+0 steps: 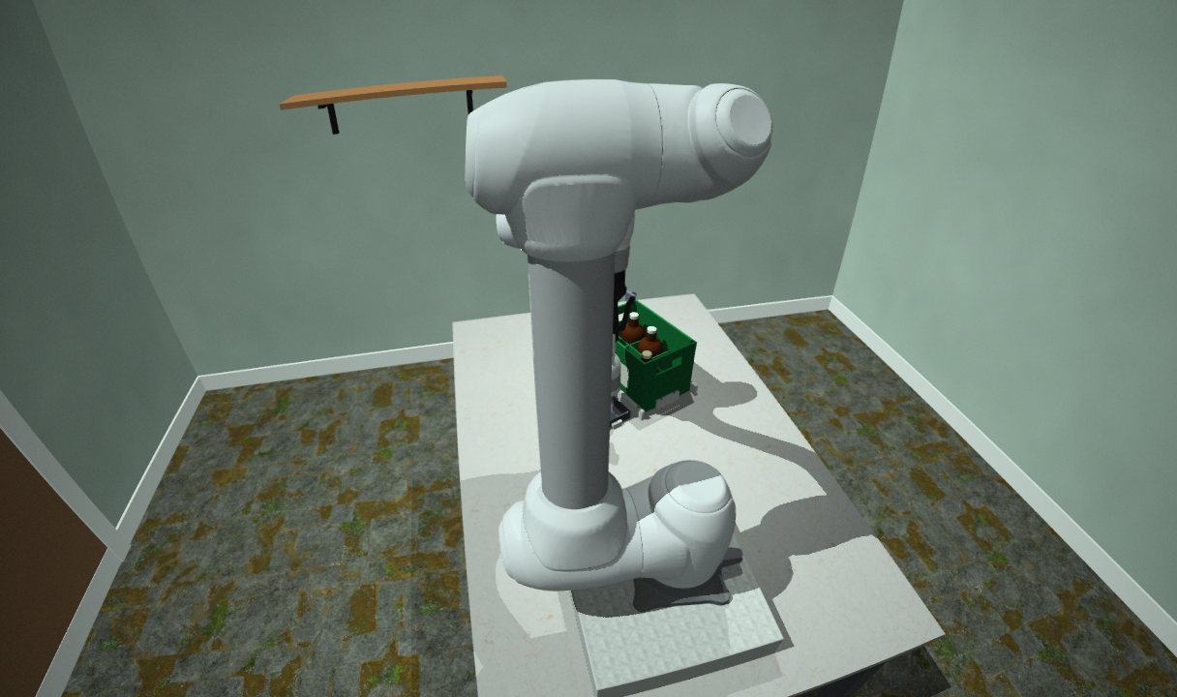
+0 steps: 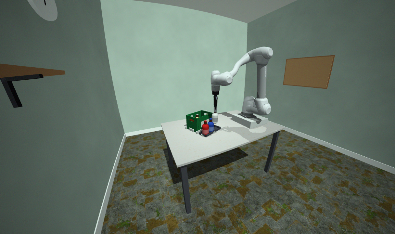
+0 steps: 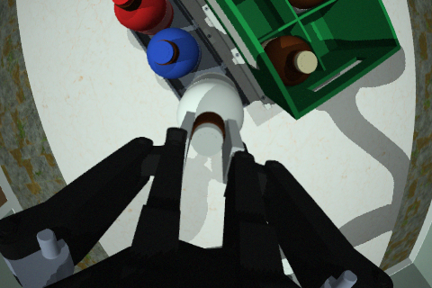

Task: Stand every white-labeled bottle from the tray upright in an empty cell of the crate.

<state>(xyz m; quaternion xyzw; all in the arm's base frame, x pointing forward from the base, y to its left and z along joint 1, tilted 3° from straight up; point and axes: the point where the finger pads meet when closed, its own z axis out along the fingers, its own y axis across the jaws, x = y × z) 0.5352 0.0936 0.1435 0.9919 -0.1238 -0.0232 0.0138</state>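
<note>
Now: hand 9 cm above the white-labeled bottle. From my hand the other things lie so: blue bottle (17 cm below, 7 cm ahead, 5 cm to the left); then red bottle (17 cm below, 15 cm ahead, 9 cm to the left); then dark tray (24 cm below, 7 cm ahead, 4 cm to the left).
</note>
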